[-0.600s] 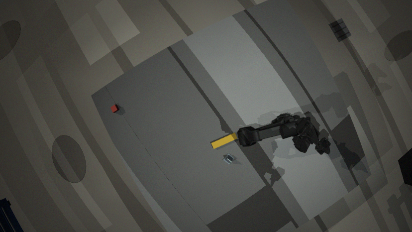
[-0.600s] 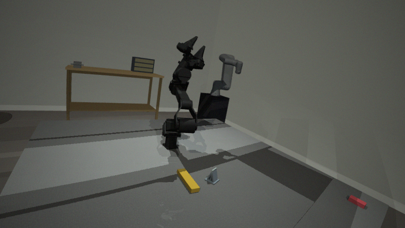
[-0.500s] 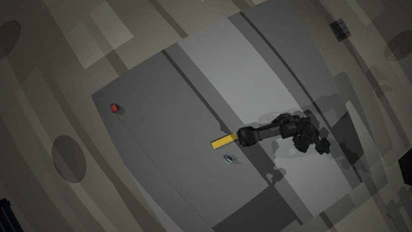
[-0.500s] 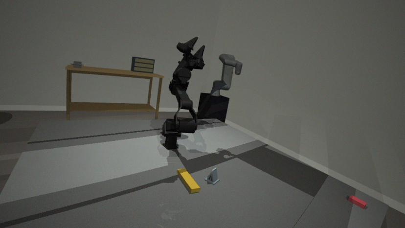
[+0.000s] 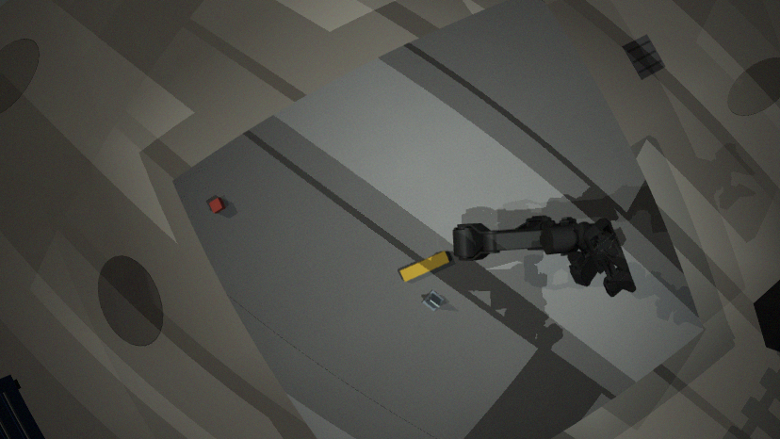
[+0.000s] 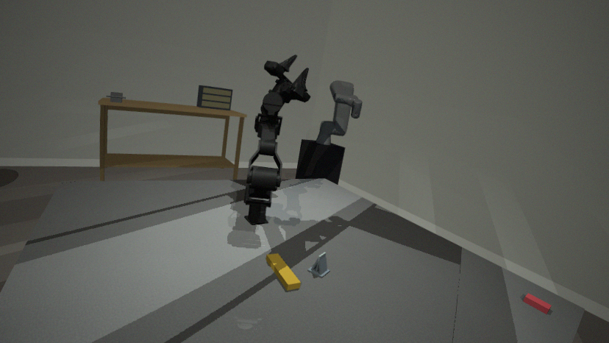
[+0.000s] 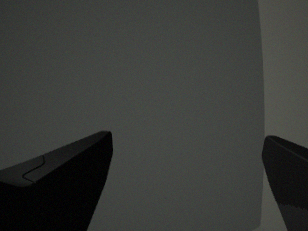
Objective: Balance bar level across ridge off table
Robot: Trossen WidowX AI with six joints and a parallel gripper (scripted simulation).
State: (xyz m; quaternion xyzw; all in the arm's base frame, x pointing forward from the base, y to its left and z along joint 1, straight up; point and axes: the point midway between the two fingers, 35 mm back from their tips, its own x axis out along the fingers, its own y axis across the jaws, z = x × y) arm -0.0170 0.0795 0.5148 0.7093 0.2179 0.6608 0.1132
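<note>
Right now the yellow bar is 320 mm ahead of my gripper tip, 160 mm to the right of it and 540 mm below it. Round my gripper tip: red block 760 mm ahead, 600 mm to the right, 530 mm below.
</note>
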